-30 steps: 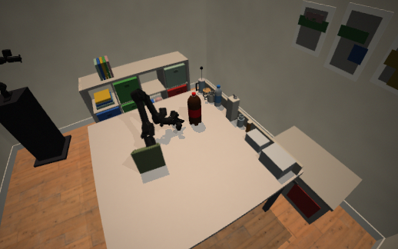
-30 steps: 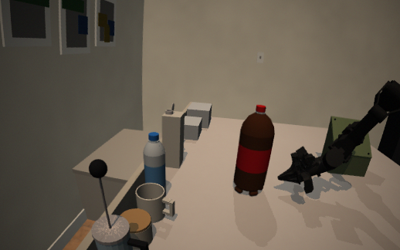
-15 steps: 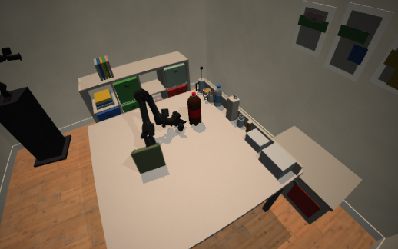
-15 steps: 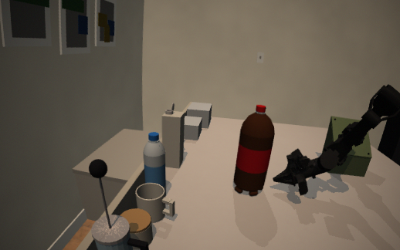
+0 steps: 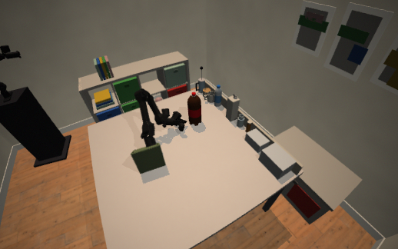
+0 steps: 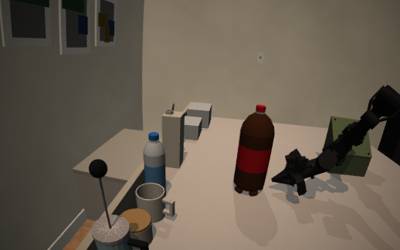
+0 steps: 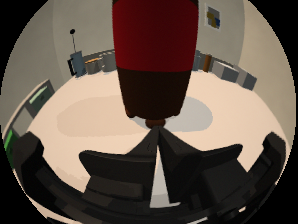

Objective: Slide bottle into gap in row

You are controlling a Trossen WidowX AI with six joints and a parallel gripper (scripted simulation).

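The dark cola bottle is 110 mm ahead of my hand, 100 mm above it and 20 mm to the left of it. From my hand the other things lie so: water bottle (390 mm ahead, 170 mm to the left, 50 mm above); then lidded jar (360 mm to the left, 350 mm ahead, 20 mm below).
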